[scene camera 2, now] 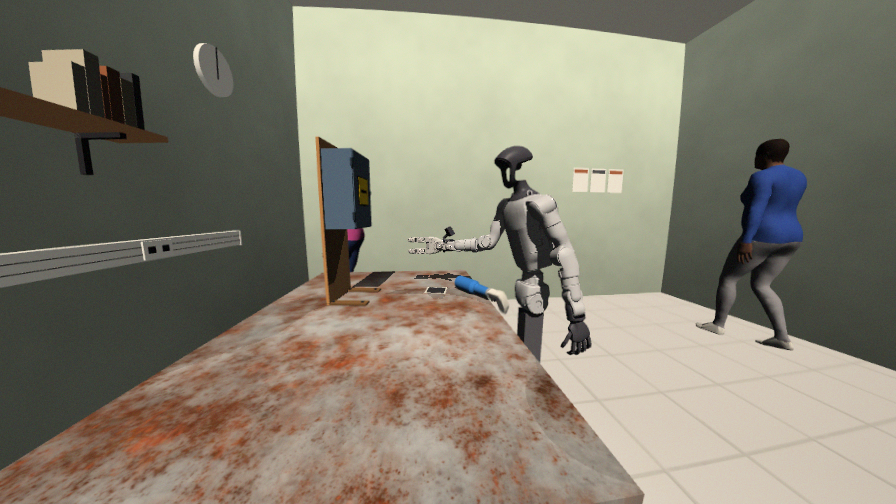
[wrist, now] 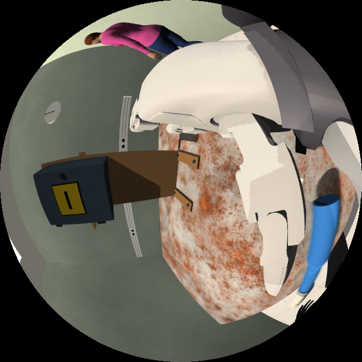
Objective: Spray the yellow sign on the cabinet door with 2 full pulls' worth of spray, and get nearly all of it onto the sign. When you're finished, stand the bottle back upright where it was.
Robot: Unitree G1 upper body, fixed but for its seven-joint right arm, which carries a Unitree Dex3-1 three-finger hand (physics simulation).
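The spray bottle (scene camera 2: 469, 286) (wrist: 322, 237), with a blue body and a white head, is tipped far over at the table's robot-side edge. Its head points down past the edge, and it looks blurred in the wrist view. My gripper (scene camera 2: 410, 245) (wrist: 204, 206) is open above the table, with its fingers spread and the bottle apart from them. The yellow sign (scene camera 2: 363, 191) (wrist: 61, 200) with a dark bar is on the door of the blue-grey cabinet (scene camera 2: 338, 188) (wrist: 98, 190). A white-outlined square (scene camera 2: 435, 293) lies on the table beside the bottle.
The cabinet hangs on an upright brown board (scene camera 2: 338, 263) (wrist: 142, 175) with wooden feet (scene camera 2: 350, 303) (wrist: 189, 160) on the rust-stained table (scene camera 2: 375, 388) (wrist: 210, 240). A person in pink (wrist: 132, 40) is beyond the table. A person in blue (scene camera 2: 775, 206) stands at the right.
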